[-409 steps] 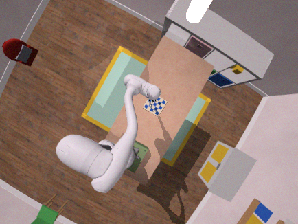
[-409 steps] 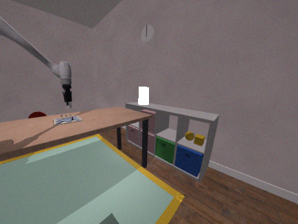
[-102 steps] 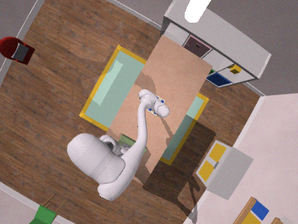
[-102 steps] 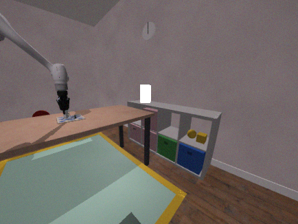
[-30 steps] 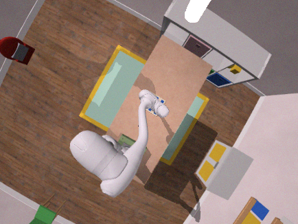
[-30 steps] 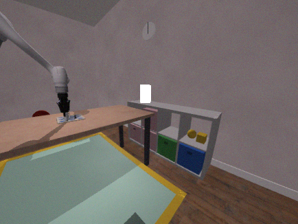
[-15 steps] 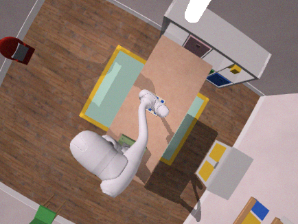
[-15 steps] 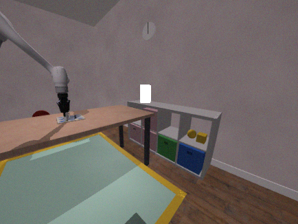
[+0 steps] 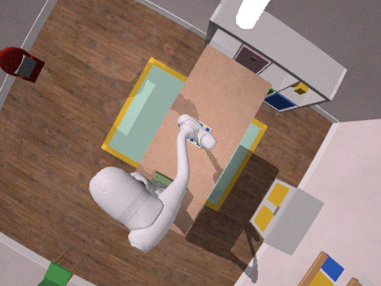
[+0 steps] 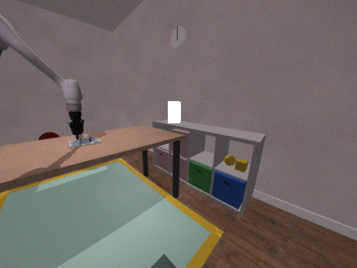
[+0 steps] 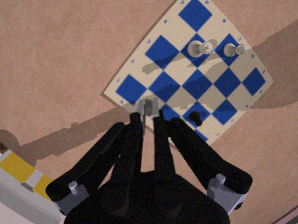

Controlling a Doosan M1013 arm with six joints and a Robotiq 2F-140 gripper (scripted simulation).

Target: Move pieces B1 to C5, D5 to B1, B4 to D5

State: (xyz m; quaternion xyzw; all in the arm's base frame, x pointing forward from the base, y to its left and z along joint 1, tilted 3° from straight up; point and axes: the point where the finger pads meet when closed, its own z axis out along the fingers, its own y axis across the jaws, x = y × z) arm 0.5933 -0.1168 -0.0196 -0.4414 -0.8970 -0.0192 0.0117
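My hand is 5 cm short of the chessboard, 7 cm to the right of it and 5 cm above it. From my hand the other things lie so: dark chess piece 8 cm ahead, 2 cm to the left, 3 cm below.
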